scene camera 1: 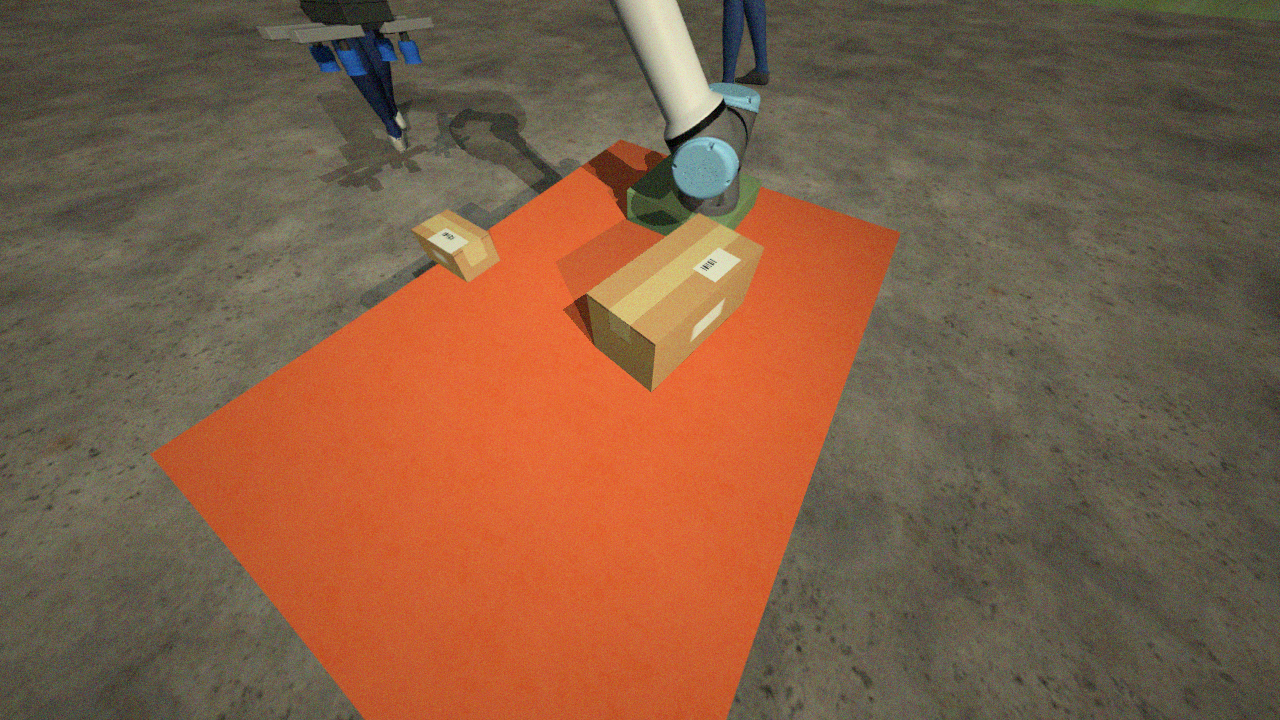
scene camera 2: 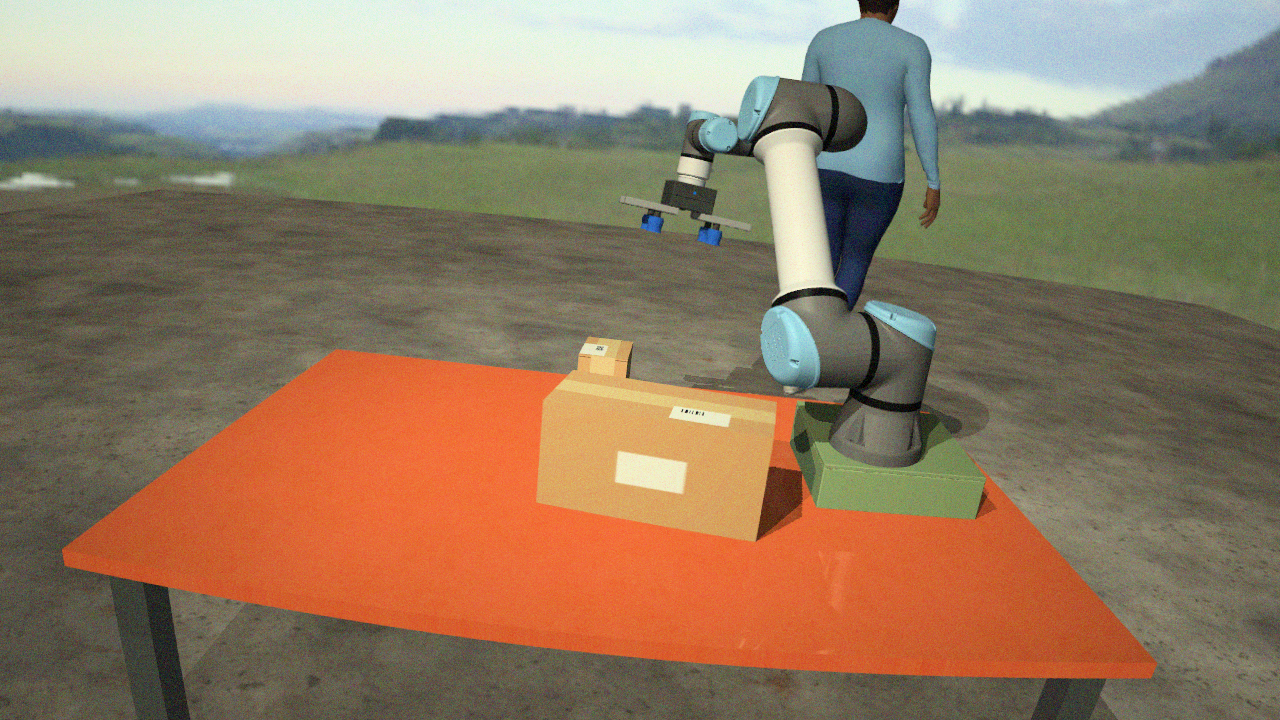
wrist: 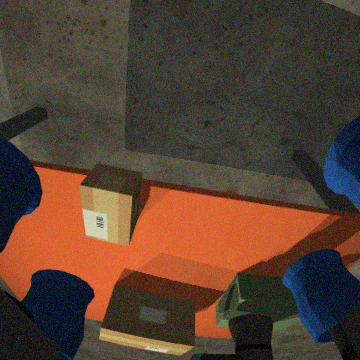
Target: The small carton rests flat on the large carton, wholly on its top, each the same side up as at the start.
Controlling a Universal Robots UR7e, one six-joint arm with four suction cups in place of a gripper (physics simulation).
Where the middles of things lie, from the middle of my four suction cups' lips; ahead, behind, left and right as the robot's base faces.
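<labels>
The small carton (scene camera 1: pixel 466 250) is here, and my suction cup is 250 mm to the right of the small carton, 120 mm short of it and 270 mm above it. I also see the large carton (scene camera 2: pixel 689 459), which is 20 mm behind my suction cup, 230 mm below it and 770 mm to the left of it.
</labels>
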